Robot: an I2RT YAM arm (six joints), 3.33 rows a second.
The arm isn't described. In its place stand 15 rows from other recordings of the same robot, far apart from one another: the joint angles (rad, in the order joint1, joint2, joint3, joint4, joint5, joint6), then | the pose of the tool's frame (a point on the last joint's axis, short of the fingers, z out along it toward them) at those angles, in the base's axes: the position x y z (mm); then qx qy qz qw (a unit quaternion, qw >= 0).
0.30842 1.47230 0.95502 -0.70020 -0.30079 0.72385 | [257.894 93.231 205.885 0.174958 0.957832 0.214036 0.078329]
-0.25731 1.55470 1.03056 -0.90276 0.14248 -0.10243 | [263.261 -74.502 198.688 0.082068 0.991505 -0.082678 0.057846]
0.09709 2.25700 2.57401 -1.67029 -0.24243 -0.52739 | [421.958 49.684 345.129 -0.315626 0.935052 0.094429 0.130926]
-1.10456 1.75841 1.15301 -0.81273 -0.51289 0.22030 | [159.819 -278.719 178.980 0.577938 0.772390 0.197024 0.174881]
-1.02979 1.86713 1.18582 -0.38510 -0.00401 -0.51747 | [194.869 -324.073 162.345 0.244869 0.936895 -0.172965 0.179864]
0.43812 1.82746 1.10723 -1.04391 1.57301 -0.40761 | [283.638 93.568 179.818 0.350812 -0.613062 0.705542 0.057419]
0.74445 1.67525 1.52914 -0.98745 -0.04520 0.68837 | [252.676 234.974 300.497 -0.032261 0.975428 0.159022 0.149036]
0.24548 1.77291 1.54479 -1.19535 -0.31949 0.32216 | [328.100 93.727 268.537 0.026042 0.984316 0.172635 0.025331]
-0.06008 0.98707 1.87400 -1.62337 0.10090 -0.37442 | [63.514 -7.413 488.111 -0.122737 0.905017 -0.132244 0.385217]
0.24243 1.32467 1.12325 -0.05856 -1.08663 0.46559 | [279.055 101.466 356.035 -0.237564 0.709500 0.565303 0.347283]
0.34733 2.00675 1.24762 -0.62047 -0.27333 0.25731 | [345.656 135.350 121.399 -0.057363 0.984569 0.157622 0.049896]
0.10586 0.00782 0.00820 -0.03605 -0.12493 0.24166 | [109.150 16.059 171.760 0.005482 0.719487 0.164060 0.674827]
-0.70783 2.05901 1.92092 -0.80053 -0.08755 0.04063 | [351.093 -296.355 284.054 0.334451 0.888802 -0.062390 0.307052]
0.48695 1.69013 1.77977 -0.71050 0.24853 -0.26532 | [338.452 169.294 394.194 -0.271430 0.841580 -0.059366 0.463190]
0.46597 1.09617 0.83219 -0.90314 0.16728 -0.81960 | [176.314 82.035 241.982 -0.571800 0.791478 -0.115709 0.182259]
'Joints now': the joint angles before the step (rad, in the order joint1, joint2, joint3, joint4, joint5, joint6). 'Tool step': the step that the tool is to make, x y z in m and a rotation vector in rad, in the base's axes. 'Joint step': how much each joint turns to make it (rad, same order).
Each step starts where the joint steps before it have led.
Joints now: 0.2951 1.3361 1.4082 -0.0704 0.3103 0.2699
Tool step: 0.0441 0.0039 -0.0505 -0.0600 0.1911 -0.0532
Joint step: -0.0230 0.1441 -0.0001 -0.0557 0.0304 -0.0012
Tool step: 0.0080 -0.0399 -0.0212 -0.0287 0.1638 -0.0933
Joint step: -0.1186 0.0179 0.0004 -0.1484 -0.0258 -0.0007
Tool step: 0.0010 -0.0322 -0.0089 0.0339 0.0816 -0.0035
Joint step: -0.1023 0.0035 0.0002 -0.0745 -0.1073 0.0000
